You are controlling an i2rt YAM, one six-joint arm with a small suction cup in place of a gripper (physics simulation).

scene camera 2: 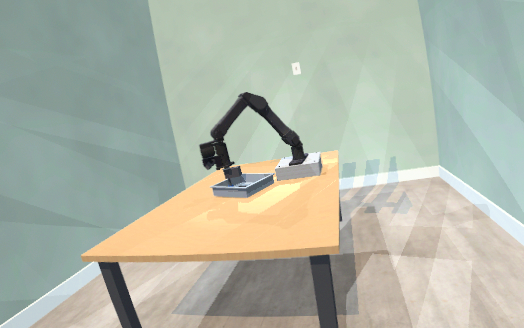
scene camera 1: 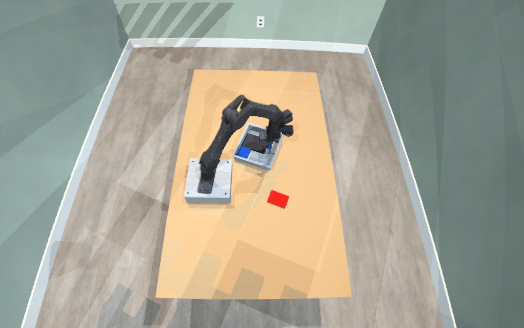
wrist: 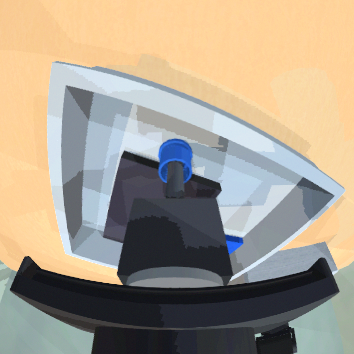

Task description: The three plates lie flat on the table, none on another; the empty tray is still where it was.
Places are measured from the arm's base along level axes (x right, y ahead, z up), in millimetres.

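Where they show: hand, its tool point: (scene camera 1: 269, 148) (wrist: 174, 148); arm's base, origin of its link: (scene camera 2: 299, 159) (scene camera 1: 208, 175).
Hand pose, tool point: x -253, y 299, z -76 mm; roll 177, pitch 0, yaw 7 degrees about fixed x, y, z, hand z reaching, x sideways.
Note:
Things, the pixels of their centre, and the offset from my tool point. Level surfaces: height alone.
- grey tray, middle of its body: (wrist: 184, 217) (scene camera 2: 243, 184) (scene camera 1: 258, 146) dx +17, dy -60, dz +30 mm
- black plate, middle of its body: (wrist: 150, 215) (scene camera 1: 255, 143) dx -18, dy -82, dz +12 mm
- blue plate, middle of its body: (wrist: 205, 245) (scene camera 1: 243, 153) dx +63, dy -145, dz +10 mm
- red plate, middle of its body: (scene camera 1: 278, 199) dx +313, dy +71, dz +6 mm
- wooden table, height of its surface: dz +1 mm
A grey tray (scene camera 1: 251, 163) (scene camera 2: 230, 192) (wrist: 175, 95) stands on the table beside the arm's base. In it lie a black plate (scene camera 1: 254, 142) (wrist: 140, 186) and a blue plate (scene camera 1: 244, 151) (wrist: 234, 243). The blue plate is mostly hidden by the wrist in the wrist view. A red plate (scene camera 1: 277, 198) lies flat on the table, apart from the tray. My suction cup (scene camera 1: 268, 146) (wrist: 175, 159) is down inside the tray and sits on the far edge of the black plate. In scene camera 2 the tray wall hides the cup's tip.
The arm's grey base block (scene camera 1: 223, 176) (scene camera 2: 297, 171) stands just left of the tray. The tray walls close in the cup on all sides. The wooden table (scene camera 1: 255, 246) (scene camera 2: 255, 229) reaches well past the red plate.

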